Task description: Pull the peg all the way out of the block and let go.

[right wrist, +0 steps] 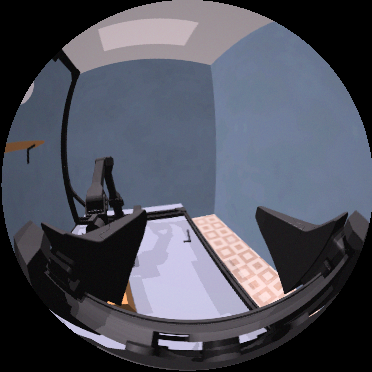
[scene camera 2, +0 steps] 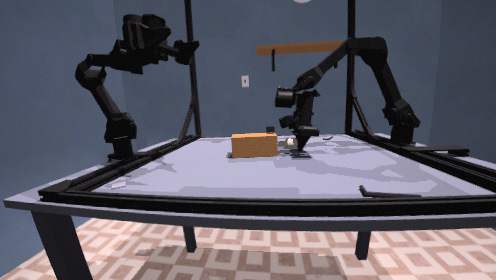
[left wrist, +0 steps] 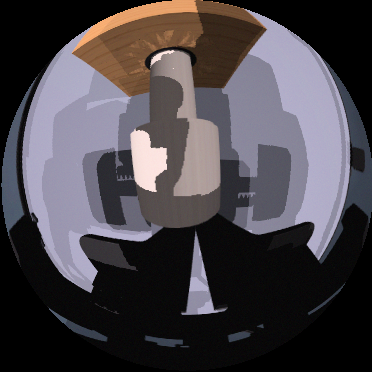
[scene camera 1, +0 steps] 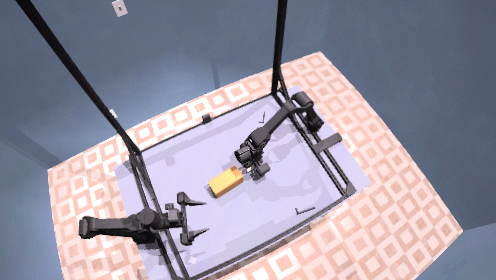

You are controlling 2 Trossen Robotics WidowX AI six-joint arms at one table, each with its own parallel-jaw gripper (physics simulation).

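Places are measured from the left arm's base along level axes (x ahead, y left, z up), in millimetres.
Where they show: left gripper, fingertip midpoint: [scene camera 2: 299, 151] [left wrist: 193, 206] [scene camera 1: 253, 165]; right gripper, fingertip midpoint: [right wrist: 203, 214] [scene camera 2: 186, 37] [scene camera 1: 208, 215]; left arm's base, origin of the base link: [right wrist: 118, 214] [scene camera 2: 401, 142] [scene camera 1: 312, 127]; right arm's base, origin of the base link: [scene camera 2: 124, 156] [scene camera 1: 148, 236].
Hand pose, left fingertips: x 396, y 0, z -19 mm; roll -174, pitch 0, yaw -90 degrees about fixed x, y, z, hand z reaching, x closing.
Each offset is from my left fingertips to the top centre of the thing.
The orange wooden block @(15 mm left, 167 mm ahead, 72 mm up) [scene camera 1: 226, 182] [scene camera 2: 254, 146] [left wrist: 115, 50] lies on the table near the middle. The pale peg @(11 mm left, 76 mm ahead, 53 mm up) [scene camera 2: 290, 143] [left wrist: 175, 160] sticks out of the block's end face, its shaft still in the hole and its thick head outside. My left gripper [scene camera 2: 301, 150] [left wrist: 193, 206] points down at the free end of the peg's head. Its fingers are shut together with nothing between them, and the head lies just beyond the fingertips in the left wrist view. My right gripper [scene camera 1: 206, 216] [right wrist: 203, 214] is open and empty, well away from the block.
A black frame [scene camera 2: 270, 206] edges the table. A small black angled piece @(333 mm left, 84 mm back, 8 mm up) [scene camera 1: 305, 210] [scene camera 2: 390, 194] lies near the front right, and another @(218 mm right, 201 mm back, 6 mm up) [scene camera 1: 262, 118] lies towards the back. A small black box [scene camera 1: 207, 118] sits at the back edge.
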